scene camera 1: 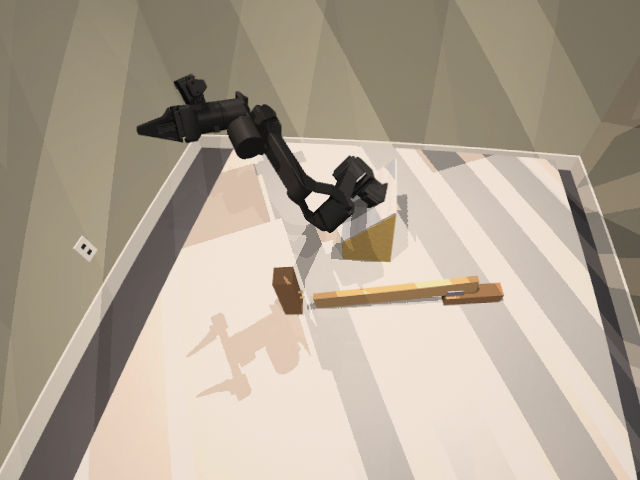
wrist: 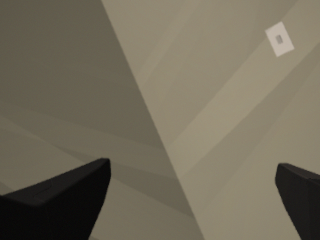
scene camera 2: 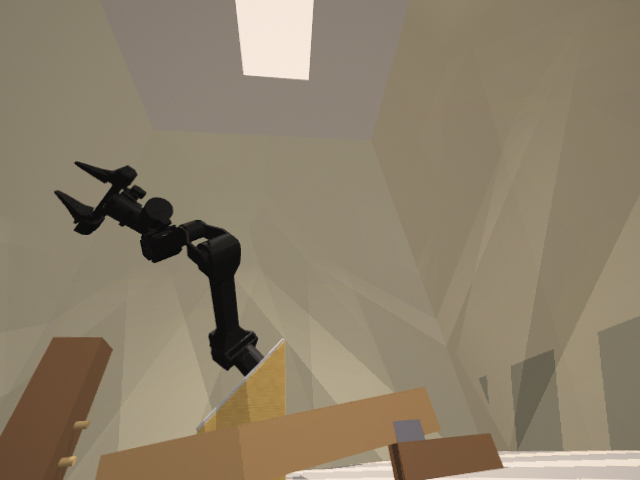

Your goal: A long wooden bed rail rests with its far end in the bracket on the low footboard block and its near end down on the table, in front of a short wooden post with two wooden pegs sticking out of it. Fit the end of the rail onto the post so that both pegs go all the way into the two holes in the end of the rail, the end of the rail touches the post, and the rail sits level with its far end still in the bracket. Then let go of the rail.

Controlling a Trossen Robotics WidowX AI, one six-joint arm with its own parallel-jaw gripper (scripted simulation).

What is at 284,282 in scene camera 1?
A dark wooden post.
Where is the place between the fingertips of the gripper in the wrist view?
194,170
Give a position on a dark wooden post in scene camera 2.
At 49,418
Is the gripper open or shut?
Open.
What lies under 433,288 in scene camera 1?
A long wooden rail.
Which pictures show the gripper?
Scene camera 1, the wrist view and scene camera 2: all of them.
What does the gripper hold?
Nothing.
